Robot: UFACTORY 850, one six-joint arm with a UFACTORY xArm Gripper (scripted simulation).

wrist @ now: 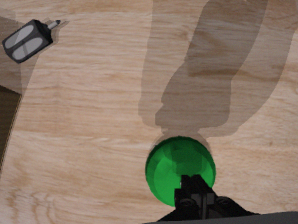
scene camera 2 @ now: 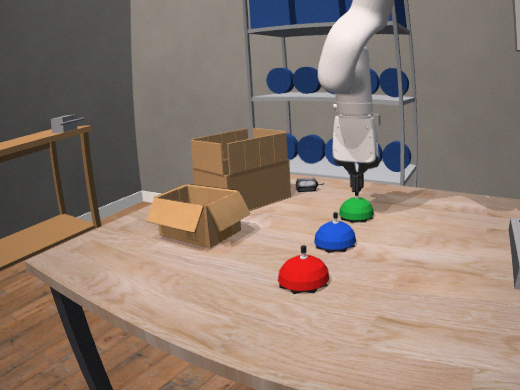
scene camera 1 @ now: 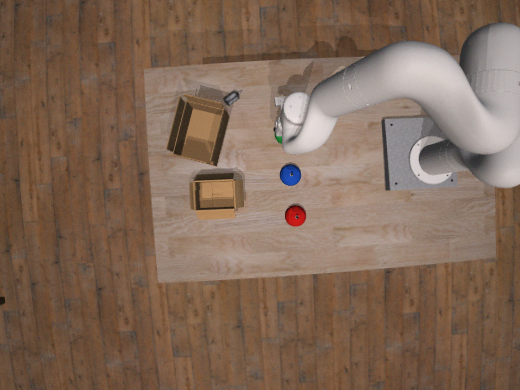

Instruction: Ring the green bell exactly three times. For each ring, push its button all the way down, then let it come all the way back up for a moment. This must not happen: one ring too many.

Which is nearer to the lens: the red bell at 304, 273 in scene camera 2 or the blue bell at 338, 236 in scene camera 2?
The red bell.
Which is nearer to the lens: the blue bell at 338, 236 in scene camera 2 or the green bell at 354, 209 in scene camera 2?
The blue bell.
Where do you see a green bell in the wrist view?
At 171, 158
